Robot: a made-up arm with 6 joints.
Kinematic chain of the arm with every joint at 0, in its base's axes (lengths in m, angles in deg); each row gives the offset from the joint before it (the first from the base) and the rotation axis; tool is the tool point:
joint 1: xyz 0 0 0.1 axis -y
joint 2: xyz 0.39 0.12 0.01 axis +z
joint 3: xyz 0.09 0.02 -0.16 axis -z
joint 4: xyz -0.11 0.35 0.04 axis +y
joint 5: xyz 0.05 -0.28 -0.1 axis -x
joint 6: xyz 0.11 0.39 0 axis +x
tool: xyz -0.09 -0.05 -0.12
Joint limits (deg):
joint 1: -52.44..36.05
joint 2: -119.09..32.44
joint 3: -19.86..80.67
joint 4: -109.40..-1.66
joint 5: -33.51..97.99
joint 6: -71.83..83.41
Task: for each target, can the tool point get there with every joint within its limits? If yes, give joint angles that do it. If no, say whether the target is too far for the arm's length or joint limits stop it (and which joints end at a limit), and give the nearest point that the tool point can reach.
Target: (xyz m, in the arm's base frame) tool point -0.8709 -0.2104 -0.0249
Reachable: no: joint limits stop it (at a limit: joint 1, joint 2, joint 3, joint 6) | nearest point -0.3967 -0.1288 -0.1615 | short by 0.500 m
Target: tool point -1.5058 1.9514 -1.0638
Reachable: no: too far | nearest point -0.2325 0.6072 -0.5173 | short by 1.930 m
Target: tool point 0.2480 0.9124 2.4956
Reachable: no: too far | nearest point 0.6131 0.4294 0.7300 | short by 1.867 m
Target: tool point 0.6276 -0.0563 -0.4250
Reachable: yes | joints -20.36 0.49 71.07 -57.88 47.23 -5.27
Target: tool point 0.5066 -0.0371 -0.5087
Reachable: yes | joints -12.69 -13.93 48.88 -31.90 72.32 9.71
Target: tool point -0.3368 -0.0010 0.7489
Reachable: no: joint limits stop it (at a limit: joint 2, joint 3, joint 4, joint 6) | nearest point -0.0846 -0.0020 0.2630 | short by 0.547 m
